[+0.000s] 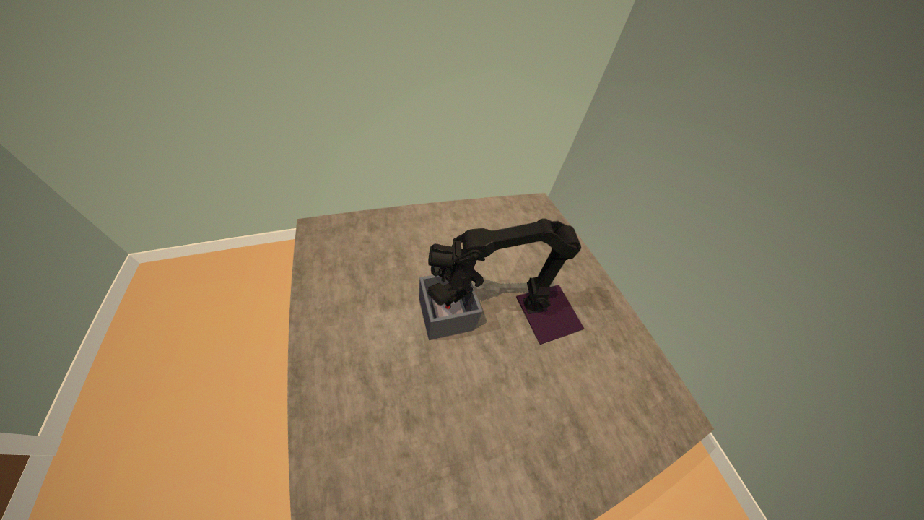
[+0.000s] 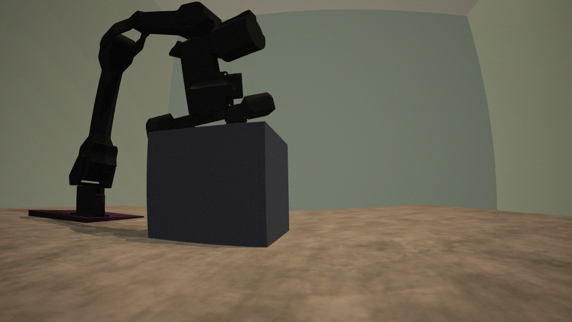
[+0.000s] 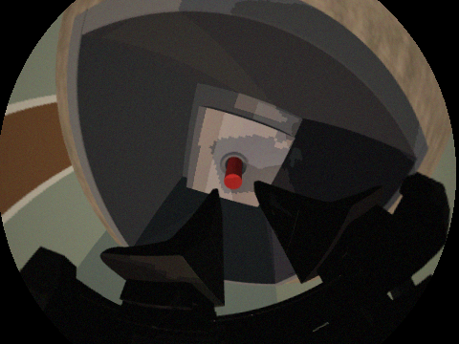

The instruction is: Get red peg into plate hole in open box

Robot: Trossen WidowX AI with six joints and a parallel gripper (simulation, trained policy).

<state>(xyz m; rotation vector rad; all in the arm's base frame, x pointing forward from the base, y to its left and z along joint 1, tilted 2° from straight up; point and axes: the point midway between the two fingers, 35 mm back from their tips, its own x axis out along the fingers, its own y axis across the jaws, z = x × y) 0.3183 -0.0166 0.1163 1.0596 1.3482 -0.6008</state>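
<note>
The red peg is 4 cm below my gripper tip, 1 cm to the right of it and 1 cm ahead of it. From my gripper tip the other things lie so: pale plate: 4 cm below, 1 cm to the right, 1 cm ahead.
</note>
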